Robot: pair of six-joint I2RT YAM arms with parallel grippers.
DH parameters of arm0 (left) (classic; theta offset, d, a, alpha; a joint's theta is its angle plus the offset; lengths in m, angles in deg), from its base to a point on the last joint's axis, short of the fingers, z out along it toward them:
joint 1: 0 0.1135 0.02 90
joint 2: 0 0 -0.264 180
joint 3: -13.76 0 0.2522 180
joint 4: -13.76 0 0.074 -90
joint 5: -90 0 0 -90
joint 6: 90 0.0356 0 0
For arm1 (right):
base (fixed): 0 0 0 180
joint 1: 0 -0.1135 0.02 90
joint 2: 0 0 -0.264 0
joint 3: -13.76 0 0.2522 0
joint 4: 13.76 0 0.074 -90
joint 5: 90 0 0 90
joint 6: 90 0.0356 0 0
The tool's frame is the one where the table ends.
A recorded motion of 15 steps. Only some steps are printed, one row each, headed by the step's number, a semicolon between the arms.
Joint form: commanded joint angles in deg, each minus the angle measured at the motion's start. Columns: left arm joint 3, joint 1, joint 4, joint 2, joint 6, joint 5; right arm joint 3, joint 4, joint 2, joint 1, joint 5, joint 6.
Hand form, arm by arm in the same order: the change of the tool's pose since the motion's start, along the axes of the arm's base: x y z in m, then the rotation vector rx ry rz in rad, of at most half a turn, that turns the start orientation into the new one. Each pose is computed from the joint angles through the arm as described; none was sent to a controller.
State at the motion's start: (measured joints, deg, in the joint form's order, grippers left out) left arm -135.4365 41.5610 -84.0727 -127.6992 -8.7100 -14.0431; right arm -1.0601 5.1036 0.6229 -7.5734 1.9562 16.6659
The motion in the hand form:
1: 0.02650 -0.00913 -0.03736 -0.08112 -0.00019 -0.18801; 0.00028 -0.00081 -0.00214 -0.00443 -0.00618 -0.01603
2: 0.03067 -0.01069 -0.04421 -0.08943 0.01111 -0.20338; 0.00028 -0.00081 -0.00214 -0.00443 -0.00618 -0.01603
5: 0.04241 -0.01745 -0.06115 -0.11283 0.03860 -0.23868; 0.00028 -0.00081 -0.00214 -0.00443 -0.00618 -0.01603
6: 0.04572 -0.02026 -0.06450 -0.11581 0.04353 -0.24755; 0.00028 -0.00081 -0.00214 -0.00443 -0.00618 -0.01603
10: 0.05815 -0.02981 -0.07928 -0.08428 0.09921 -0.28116; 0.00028 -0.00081 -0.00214 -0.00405 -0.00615 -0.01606
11: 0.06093 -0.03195 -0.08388 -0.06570 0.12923 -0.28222; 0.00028 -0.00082 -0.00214 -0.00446 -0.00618 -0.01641
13: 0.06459 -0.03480 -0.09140 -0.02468 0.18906 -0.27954; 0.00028 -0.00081 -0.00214 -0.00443 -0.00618 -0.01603
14: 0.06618 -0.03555 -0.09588 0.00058 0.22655 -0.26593; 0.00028 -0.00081 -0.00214 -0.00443 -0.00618 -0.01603
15: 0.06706 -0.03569 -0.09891 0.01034 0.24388 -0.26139; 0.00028 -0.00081 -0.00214 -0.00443 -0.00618 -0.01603
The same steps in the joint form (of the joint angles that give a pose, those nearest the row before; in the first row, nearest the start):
1: 0.46 -2.69 0.13 -4.83 7.56 -5.05; 0.61 -0.48 -0.46 0.20 0.74 -0.24
2: 0.46 -3.17 0.11 -5.73 8.02 -5.03; 0.61 -0.48 -0.46 0.20 0.74 -0.24
5: 0.48 -4.72 0.13 -7.91 8.59 -5.05; 0.61 -0.48 -0.46 0.20 0.74 -0.24
6: 0.59 -5.25 0.30 -8.28 8.59 -5.01; 0.61 -0.48 -0.46 0.20 0.74 -0.24
10: 0.72 -7.32 1.01 -10.03 8.94 -1.66; 0.61 -0.48 -0.46 0.20 0.74 -0.22
11: 0.72 -7.87 1.05 -10.58 8.70 0.28; 0.61 -0.48 -0.46 0.19 0.77 -0.24
13: 0.75 -8.70 1.03 -11.45 8.20 4.33; 0.61 -0.48 -0.46 0.20 0.74 -0.24
14: 0.76 -9.07 1.05 -11.98 7.32 6.91; 0.61 -0.48 -0.46 0.20 0.74 -0.24
15: 0.77 -9.22 1.07 -12.35 7.02 8.00; 0.61 -0.48 -0.46 0.20 0.74 -0.24

